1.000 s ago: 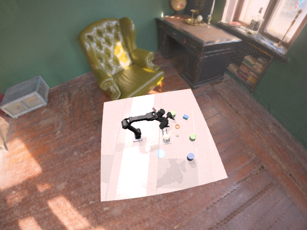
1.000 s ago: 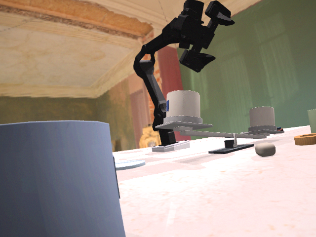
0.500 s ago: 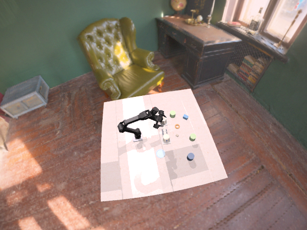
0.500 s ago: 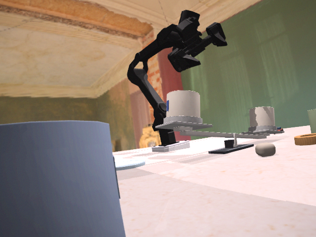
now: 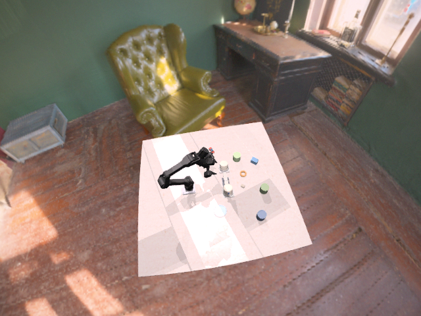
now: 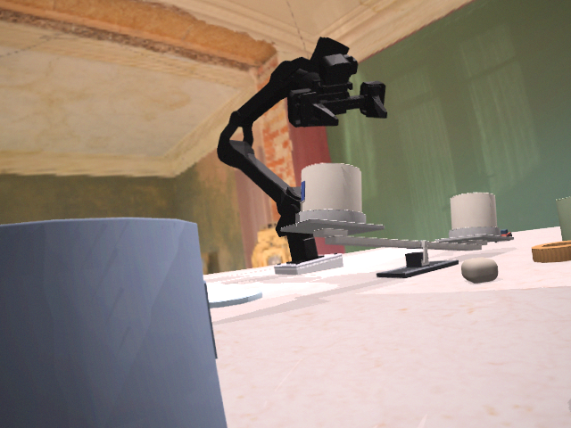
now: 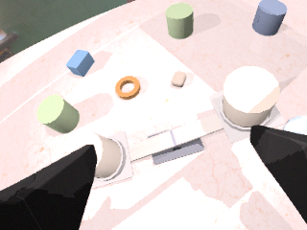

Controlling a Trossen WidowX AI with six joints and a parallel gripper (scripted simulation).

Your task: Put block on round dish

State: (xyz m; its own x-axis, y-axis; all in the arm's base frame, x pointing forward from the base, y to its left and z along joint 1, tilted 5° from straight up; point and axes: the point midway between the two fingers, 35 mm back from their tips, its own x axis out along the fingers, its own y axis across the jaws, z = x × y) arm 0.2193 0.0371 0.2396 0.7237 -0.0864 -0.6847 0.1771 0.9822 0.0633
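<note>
The white cup is 18 cm below my gripper tip, 15 cm to the left of it and 7 cm ahead of it. The rest, counted from my gripper tip: balance beam 20 cm below, 7 cm ahead, 1 cm to the right; then pale teal block 20 cm below, 13 cm to the left, 7 cm ahead; then balance 22 cm below, 7 cm ahead, 1 cm to the right.
</note>
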